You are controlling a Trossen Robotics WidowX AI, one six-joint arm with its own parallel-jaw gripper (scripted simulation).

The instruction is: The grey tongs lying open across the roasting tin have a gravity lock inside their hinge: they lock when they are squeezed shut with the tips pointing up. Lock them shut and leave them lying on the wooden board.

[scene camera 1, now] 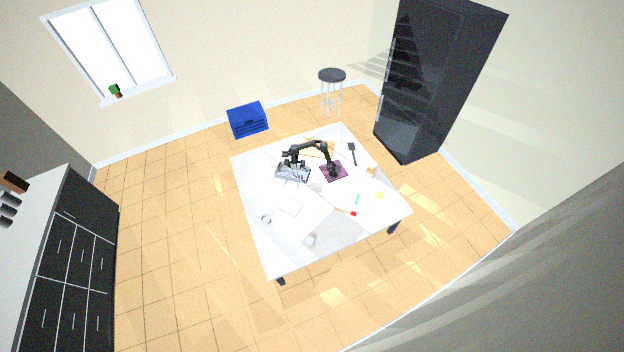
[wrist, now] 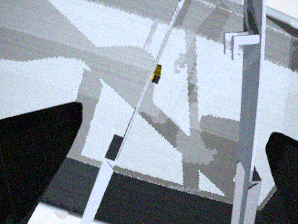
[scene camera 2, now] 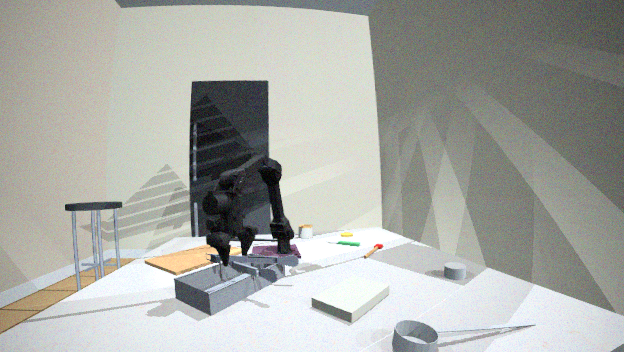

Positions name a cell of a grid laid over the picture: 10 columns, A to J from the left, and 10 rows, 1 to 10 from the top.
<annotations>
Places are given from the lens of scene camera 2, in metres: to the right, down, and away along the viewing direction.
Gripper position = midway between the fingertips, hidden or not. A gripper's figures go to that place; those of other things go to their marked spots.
my gripper (scene camera 2: D8): -0.24, 0.27, 0.71
white block (scene camera 2: F9): 0.09, 0.29, 0.53
</annotations>
